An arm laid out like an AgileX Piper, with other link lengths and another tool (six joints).
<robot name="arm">
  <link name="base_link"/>
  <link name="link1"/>
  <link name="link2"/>
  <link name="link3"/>
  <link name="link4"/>
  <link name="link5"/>
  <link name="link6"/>
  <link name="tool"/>
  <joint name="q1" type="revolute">
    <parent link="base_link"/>
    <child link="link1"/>
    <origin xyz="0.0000 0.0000 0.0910"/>
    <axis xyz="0 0 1"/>
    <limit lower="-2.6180" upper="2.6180"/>
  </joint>
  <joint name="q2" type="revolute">
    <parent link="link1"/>
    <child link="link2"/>
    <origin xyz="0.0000 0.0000 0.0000"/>
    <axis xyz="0 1 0"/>
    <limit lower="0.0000" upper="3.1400"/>
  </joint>
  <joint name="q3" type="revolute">
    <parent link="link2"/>
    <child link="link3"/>
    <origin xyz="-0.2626 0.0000 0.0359"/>
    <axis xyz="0 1 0"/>
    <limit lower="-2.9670" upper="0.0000"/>
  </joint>
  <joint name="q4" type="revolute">
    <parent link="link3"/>
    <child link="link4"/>
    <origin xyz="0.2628 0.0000 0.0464"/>
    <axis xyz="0.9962 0 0.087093"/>
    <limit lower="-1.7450" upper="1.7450"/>
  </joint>
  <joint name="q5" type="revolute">
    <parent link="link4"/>
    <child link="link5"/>
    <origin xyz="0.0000 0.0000 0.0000"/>
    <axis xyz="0 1 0"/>
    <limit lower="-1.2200" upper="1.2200"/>
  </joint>
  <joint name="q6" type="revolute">
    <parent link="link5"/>
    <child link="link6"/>
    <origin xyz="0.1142 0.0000 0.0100"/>
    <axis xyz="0.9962 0 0.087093"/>
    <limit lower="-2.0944" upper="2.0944"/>
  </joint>
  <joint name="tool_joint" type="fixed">
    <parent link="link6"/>
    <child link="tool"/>
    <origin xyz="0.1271 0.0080 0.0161" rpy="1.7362 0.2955 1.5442"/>
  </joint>
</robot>
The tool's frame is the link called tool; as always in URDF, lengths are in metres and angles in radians.
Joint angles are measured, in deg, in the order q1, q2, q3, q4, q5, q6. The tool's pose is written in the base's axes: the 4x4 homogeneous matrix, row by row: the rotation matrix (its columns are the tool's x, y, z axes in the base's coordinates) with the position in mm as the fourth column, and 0 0 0 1 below. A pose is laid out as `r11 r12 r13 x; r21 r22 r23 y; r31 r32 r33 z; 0 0 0 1`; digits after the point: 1 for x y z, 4 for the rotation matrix.
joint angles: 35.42 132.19 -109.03 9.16 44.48 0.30
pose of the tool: -0.7355 0.6608 0.1493 452.6; 0.6773 0.7123 0.1841 364.1; 0.0154 0.2365 -0.9715 -9.2; 0 0 0 1
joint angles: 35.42 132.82 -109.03 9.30 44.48 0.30
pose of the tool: -0.7348 0.6638 0.1394 451.5; 0.6780 0.7128 0.1797 363.8; 0.0199 0.2265 -0.9738 -15.5; 0 0 0 1
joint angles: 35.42 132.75 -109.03 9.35 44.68 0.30
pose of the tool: -0.7349 0.6641 0.1370 450.9; 0.6778 0.7131 0.1792 363.6; 0.0213 0.2246 -0.9742 -15.2; 0 0 0 1
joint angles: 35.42 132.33 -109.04 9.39 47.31 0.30
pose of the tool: -0.7387 0.6659 0.1040 442.6; 0.6733 0.7217 0.1611 359.5; 0.0322 0.1890 -0.9814 -15.8; 0 0 0 1
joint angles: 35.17 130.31 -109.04 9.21 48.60 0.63
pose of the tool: -0.7355 0.6677 0.1145 443.0; 0.6768 0.7168 0.1679 356.7; 0.0301 0.2010 -0.9791 1.8; 0 0 0 1
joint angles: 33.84 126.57 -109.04 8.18 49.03 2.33
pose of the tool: -0.7062 0.6878 0.1680 455.5; 0.7078 0.6807 0.1888 345.5; 0.0155 0.2523 -0.9675 37.6; 0 0 0 1
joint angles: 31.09 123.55 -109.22 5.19 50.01 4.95
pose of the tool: -0.6506 0.7255 0.2245 475.7; 0.7592 0.6286 0.1690 314.9; -0.0186 0.2804 -0.9597 65.5; 0 0 0 1
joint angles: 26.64 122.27 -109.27 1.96 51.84 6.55
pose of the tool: -0.5784 0.7772 0.2479 498.0; 0.8137 0.5711 0.1079 265.2; -0.0577 0.2642 -0.9627 73.5; 0 0 0 1
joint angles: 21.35 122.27 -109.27 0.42 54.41 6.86
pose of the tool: -0.5030 0.8346 0.2247 513.4; 0.8611 0.5063 0.0472 210.1; -0.0743 0.2173 -0.9733 67.7; 0 0 0 1
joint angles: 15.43 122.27 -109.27 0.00 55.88 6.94
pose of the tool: -0.4131 0.8871 0.2060 527.4; 0.9074 0.4201 0.0109 153.2; -0.0769 0.1914 -0.9785 64.7; 0 0 0 1
